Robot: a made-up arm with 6 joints. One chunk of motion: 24 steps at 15 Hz.
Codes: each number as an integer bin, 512 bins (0 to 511) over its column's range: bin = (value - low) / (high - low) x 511, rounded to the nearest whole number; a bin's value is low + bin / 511 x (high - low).
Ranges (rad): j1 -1.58..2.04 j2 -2.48..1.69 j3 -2.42..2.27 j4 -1.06..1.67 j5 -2..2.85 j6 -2.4..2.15
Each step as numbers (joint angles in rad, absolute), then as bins.
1 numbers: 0.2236 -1.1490 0.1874 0.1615 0.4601 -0.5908
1 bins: 255 163 284 229 259 203
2 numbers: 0.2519 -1.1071 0.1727 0.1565 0.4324 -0.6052
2 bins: 259 168 282 228 256 202
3 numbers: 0.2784 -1.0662 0.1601 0.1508 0.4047 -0.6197
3 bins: 262 173 281 227 253 200
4 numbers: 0.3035 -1.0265 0.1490 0.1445 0.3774 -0.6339
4 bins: 266 178 280 225 250 198
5 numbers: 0.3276 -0.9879 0.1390 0.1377 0.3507 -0.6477
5 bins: 269 183 279 224 248 197
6 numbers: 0.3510 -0.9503 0.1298 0.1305 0.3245 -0.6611
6 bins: 273 187 278 223 245 195
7 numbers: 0.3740 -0.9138 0.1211 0.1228 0.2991 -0.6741
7 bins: 276 192 277 221 242 194
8 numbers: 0.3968 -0.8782 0.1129 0.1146 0.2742 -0.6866
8 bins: 279 196 276 220 240 192
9 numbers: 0.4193 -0.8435 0.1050 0.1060 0.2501 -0.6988
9 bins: 282 201 275 218 237 191
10 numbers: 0.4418 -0.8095 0.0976 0.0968 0.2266 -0.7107
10 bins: 285 205 274 217 235 190
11 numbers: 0.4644 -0.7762 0.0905 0.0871 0.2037 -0.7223
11 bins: 289 209 274 215 232 188
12 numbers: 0.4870 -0.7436 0.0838 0.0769 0.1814 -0.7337
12 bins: 292 213 273 213 230 187
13 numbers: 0.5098 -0.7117 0.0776 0.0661 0.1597 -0.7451
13 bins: 295 217 272 211 228 186
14 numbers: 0.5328 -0.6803 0.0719 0.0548 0.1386 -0.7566
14 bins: 298 221 272 209 225 185
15 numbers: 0.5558 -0.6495 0.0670 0.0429 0.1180 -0.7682
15 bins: 301 224 271 206 223 183
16 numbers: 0.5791 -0.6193 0.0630 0.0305 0.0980 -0.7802
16 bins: 305 228 271 204 221 182
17 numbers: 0.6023 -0.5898 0.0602 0.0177 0.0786 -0.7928
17 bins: 308 232 270 202 219 181
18 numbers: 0.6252 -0.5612 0.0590 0.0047 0.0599 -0.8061
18 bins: 311 235 270 199 217 179
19 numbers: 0.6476 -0.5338 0.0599 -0.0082 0.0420 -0.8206
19 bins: 314 238 270 197 215 177
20 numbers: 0.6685 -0.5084 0.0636 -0.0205 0.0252 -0.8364
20 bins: 317 242 271 195 213 176
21 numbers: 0.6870 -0.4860 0.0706 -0.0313 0.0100 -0.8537
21 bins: 320 244 271 193 212 174
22 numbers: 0.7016 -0.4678 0.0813 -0.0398 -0.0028 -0.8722
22 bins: 322 247 273 191 210 172
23 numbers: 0.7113 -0.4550 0.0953 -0.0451 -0.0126 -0.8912
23 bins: 323 248 274 190 209 169
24 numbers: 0.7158 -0.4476 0.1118 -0.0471 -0.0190 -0.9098
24 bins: 324 249 276 190 209 167
